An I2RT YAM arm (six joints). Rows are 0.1 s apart.
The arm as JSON. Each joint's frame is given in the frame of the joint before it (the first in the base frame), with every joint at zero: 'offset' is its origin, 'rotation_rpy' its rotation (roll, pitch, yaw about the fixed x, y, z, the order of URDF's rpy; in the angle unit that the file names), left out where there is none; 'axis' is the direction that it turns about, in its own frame. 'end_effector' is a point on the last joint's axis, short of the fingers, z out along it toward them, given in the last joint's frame.
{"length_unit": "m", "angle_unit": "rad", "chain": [
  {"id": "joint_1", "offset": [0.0, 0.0, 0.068], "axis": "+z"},
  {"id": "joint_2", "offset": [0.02, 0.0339, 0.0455], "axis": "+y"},
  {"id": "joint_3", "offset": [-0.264, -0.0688, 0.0], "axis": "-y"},
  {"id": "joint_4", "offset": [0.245, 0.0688, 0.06], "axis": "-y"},
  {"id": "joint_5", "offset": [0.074, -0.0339, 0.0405], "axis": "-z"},
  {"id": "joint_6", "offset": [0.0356, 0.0, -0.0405], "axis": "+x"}
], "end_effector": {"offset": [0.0, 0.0, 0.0], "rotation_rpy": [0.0, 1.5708, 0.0]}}
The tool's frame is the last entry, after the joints.
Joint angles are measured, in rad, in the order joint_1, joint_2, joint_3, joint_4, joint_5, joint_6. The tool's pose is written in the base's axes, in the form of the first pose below.
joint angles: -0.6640, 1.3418, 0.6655, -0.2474, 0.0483, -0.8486
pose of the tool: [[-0.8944, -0.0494, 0.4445, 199.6], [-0.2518, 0.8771, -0.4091, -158.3], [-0.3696, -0.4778, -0.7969, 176.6], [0, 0, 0, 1]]
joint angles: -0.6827, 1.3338, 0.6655, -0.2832, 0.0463, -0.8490
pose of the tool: [[-0.9061, -0.0441, 0.4207, 193.8], [-0.2296, 0.8865, -0.4017, -159.7], [-0.3552, -0.4606, -0.8134, 176.2], [0, 0, 0, 1]]
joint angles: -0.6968, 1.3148, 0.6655, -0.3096, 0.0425, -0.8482
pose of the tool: [[-0.9101, -0.0345, 0.4129, 188.8], [-0.2156, 0.8904, -0.4009, -160.0], [-0.3538, -0.4539, -0.8178, 178.9], [0, 0, 0, 1]]
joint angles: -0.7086, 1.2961, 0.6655, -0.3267, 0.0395, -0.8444
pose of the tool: [[-0.9114, -0.0207, 0.4111, 184.9], [-0.2027, 0.8919, -0.4044, -160.3], [-0.3582, -0.4518, -0.8170, 182.0], [0, 0, 0, 1]]
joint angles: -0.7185, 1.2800, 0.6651, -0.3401, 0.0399, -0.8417
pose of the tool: [[-0.9128, -0.0086, 0.4082, 181.5], [-0.1917, 0.8917, -0.4099, -160.6], [-0.3605, -0.4525, -0.8157, 184.6], [0, 0, 0, 1]]
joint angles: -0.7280, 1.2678, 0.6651, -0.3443, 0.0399, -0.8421
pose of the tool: [[-0.9125, 0.0023, 0.4092, 179.0], [-0.1853, 0.8893, -0.4181, -161.5], [-0.3648, -0.4573, -0.8110, 187.1], [0, 0, 0, 1]]
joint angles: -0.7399, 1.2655, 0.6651, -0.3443, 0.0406, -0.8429
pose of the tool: [[-0.9142, 0.0131, 0.4050, 176.9], [-0.1755, 0.8882, -0.4247, -163.5], [-0.3653, -0.4594, -0.8097, 187.6], [0, 0, 0, 1]]
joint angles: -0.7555, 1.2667, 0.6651, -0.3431, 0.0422, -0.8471
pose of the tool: [[-0.9174, 0.0235, 0.3972, 174.5], [-0.1644, 0.8867, -0.4321, -166.4], [-0.3624, -0.4618, -0.8096, 187.4], [0, 0, 0, 1]]
